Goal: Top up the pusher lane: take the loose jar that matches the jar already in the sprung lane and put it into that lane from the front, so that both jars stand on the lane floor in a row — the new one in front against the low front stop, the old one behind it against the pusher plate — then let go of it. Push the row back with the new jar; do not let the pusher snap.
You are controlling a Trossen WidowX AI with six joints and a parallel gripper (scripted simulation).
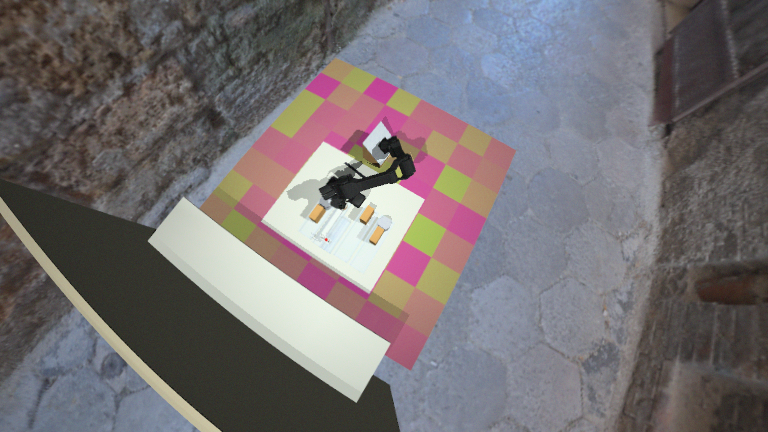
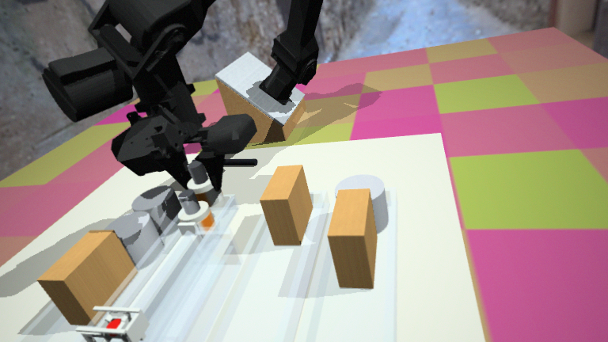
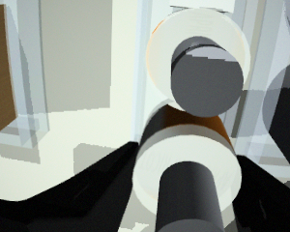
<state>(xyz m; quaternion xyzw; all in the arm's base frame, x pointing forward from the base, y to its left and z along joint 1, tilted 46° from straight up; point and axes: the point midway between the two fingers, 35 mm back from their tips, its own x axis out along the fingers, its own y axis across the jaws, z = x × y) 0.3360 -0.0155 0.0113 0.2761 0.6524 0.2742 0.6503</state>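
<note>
My gripper tip is now 15 cm short of the clear sprung lane, 3 cm to the right of it and 3 cm above it. From my gripper tip the other things lie so: red mark (22 cm ahead, 4 cm to the left, 2 cm above); then black rod (16 cm behind, 6 cm to the right, 5 cm below).
</note>
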